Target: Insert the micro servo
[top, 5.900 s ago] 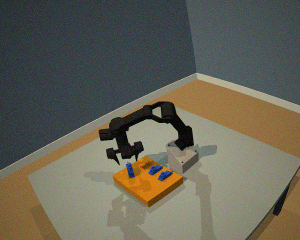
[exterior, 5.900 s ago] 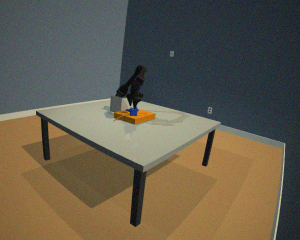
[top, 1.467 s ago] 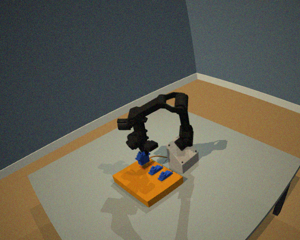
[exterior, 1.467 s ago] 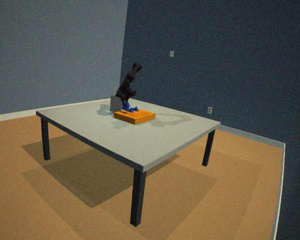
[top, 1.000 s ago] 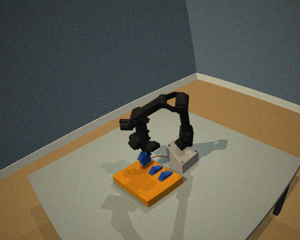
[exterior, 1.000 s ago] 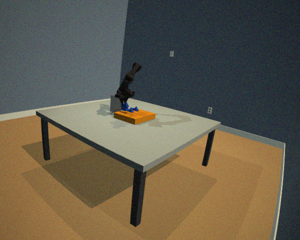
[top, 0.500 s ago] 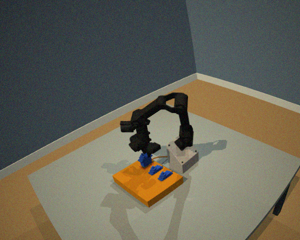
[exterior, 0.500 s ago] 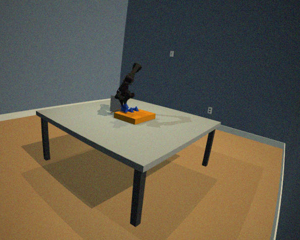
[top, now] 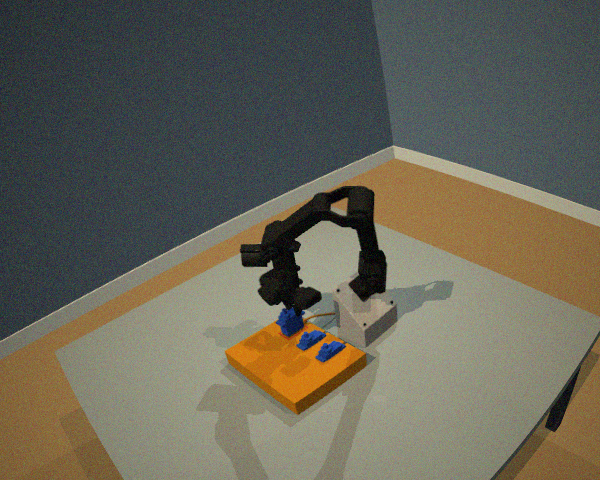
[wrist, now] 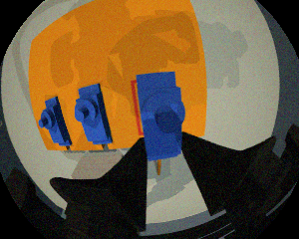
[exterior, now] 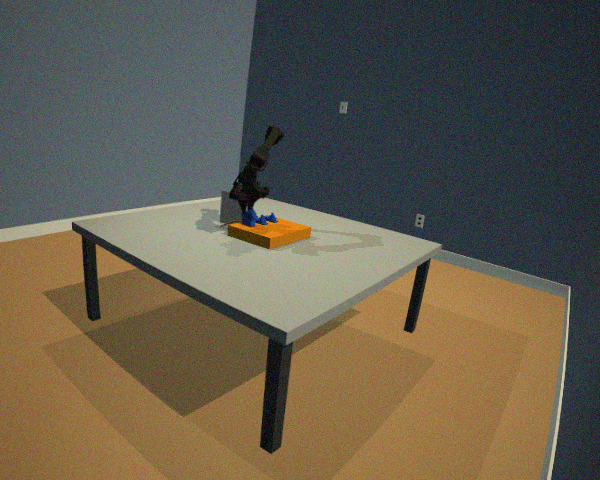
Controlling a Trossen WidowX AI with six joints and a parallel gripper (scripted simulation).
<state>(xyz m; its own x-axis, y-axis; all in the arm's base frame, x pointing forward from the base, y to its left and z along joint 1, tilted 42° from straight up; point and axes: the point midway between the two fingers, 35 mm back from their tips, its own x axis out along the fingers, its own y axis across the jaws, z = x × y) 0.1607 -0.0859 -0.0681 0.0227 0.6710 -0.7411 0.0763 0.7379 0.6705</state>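
My gripper tip is 130 mm short of the orange deck, 70 mm to the right of it and 70 mm above it.
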